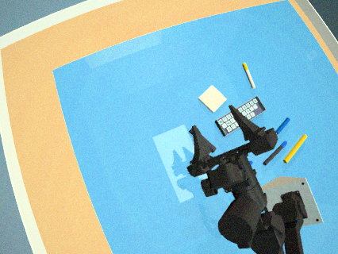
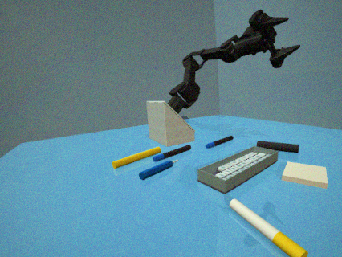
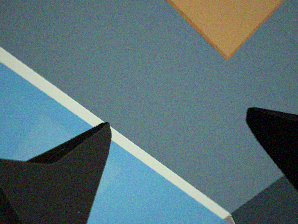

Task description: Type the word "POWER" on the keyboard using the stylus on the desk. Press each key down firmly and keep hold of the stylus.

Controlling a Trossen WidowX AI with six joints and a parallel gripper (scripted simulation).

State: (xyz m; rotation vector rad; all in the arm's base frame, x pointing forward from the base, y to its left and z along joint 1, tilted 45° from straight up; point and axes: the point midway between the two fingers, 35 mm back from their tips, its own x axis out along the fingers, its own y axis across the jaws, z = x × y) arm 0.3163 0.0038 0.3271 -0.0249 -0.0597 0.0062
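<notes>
Right now the blue stylus is 37 cm to the right of my gripper tip, 33 cm below it and 12 cm behind it. Also, from my gripper tip: cream notepad: 33 cm below, 16 cm to the right, 11 cm ahead; dark rod: 33 cm below, 5 cm to the right, 2 cm behind; stylus tip: 34 cm to the right, 33 cm below, 13 cm behind.
</notes>
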